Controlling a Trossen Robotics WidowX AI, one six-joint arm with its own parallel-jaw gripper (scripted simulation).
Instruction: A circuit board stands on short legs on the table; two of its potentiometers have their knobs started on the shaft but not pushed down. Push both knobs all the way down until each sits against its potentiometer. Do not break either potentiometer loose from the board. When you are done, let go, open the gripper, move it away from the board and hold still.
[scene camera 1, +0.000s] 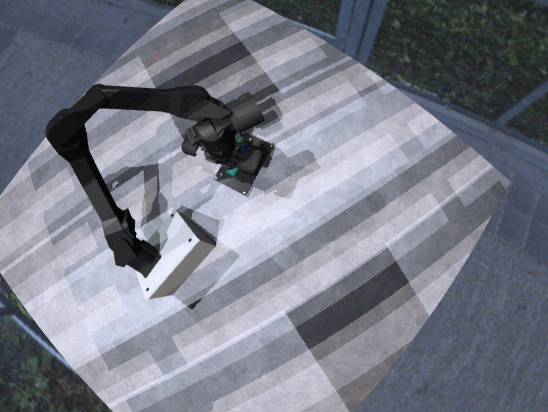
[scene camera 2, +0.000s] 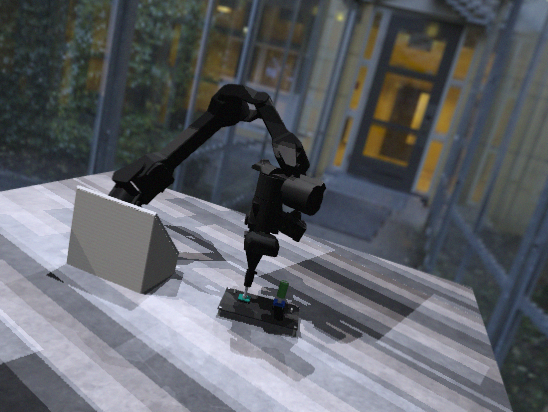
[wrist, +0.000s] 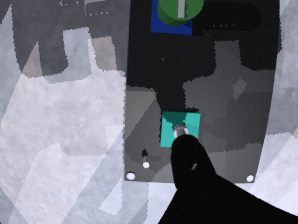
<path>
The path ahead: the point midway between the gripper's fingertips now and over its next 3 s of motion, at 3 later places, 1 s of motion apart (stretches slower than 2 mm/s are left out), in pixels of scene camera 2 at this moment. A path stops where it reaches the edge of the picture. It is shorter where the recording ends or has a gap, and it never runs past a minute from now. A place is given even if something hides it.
My gripper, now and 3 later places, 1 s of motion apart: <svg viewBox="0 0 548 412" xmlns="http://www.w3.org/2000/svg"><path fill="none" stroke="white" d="M251 270L250 275L248 279L248 280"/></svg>
</path>
